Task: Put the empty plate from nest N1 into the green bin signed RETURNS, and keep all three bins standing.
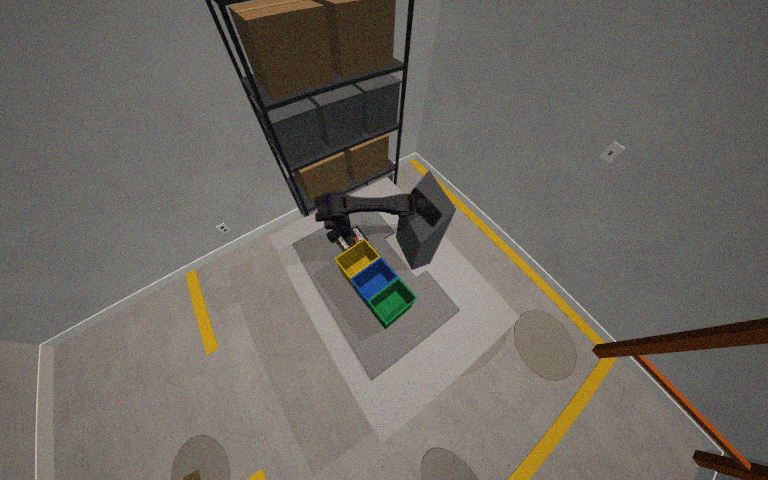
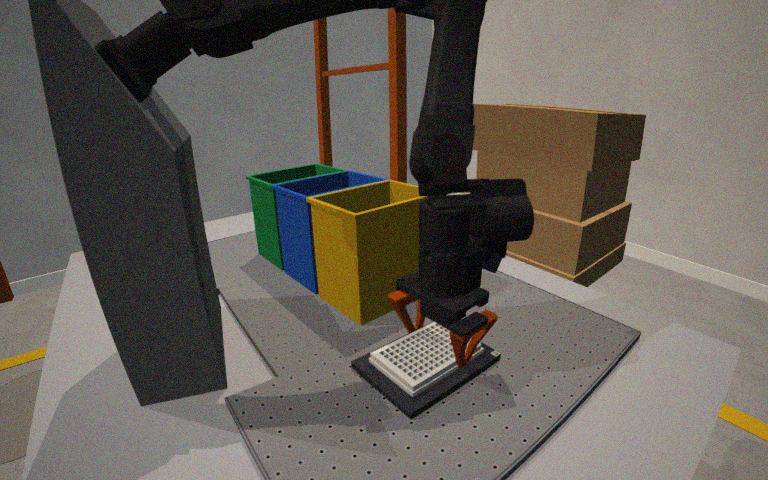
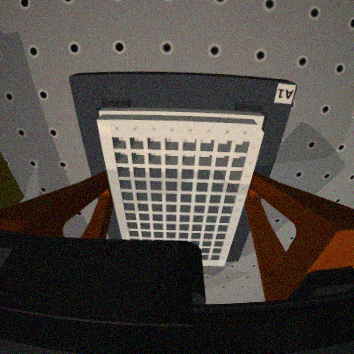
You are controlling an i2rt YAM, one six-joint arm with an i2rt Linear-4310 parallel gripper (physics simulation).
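Where they show: gripper, fingertip midpoint: (image 1: 348,240) (image 2: 438,351) (image 3: 178,177); arm's base, origin of the base link: (image 1: 424,206) (image 2: 126,68).
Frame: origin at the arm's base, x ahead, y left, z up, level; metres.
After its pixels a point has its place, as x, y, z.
The white plate (image 2: 403,361) @(0.195, -0.270, -0.368) (image 3: 171,201) @(0.241, -0.276, -0.365) with a grid of empty-looking wells lies flat on a dark nest (image 2: 415,405) @(0.156, -0.326, -0.379) (image 3: 175,90) @(0.304, -0.284, -0.379), whose tag reads A1. My gripper (image 1: 352,240) @(0.251, -0.282, -0.377) (image 2: 438,347) @(0.251, -0.282, -0.377) (image 3: 178,177) @(0.251, -0.282, -0.377) points down over it. Its orange fingers stand against the plate's two long sides, shut on the plate. The green bin (image 1: 392,302) @(0.304, 0.152, -0.389) (image 2: 265,220) @(0.248, 0.168, -0.295), blue bin (image 1: 373,281) @(0.302, 0.001, -0.388) (image 2: 296,237) @(0.241, 0.035, -0.295) and yellow bin (image 1: 357,260) @(0.291, -0.147, -0.375) (image 2: 338,254) @(0.234, -0.098, -0.286) stand upright in a row. The yellow one is nearest to the nest, the green one farthest. No sign is readable on the green bin.
A perforated grey board (image 1: 416,328) @(0.305, 0.325, -0.390) (image 2: 317,418) @(0.070, -0.255, -0.391) lies under the nest and bins. The arm's slanted grey mount (image 1: 416,240) @(0.084, 0.057, -0.126) (image 2: 130,226) @(-0.041, -0.102, -0.168) rises beside them. Cardboard boxes (image 2: 538,141) stand behind the board. A tall shelf rack (image 1: 403,101) stands in the corner.
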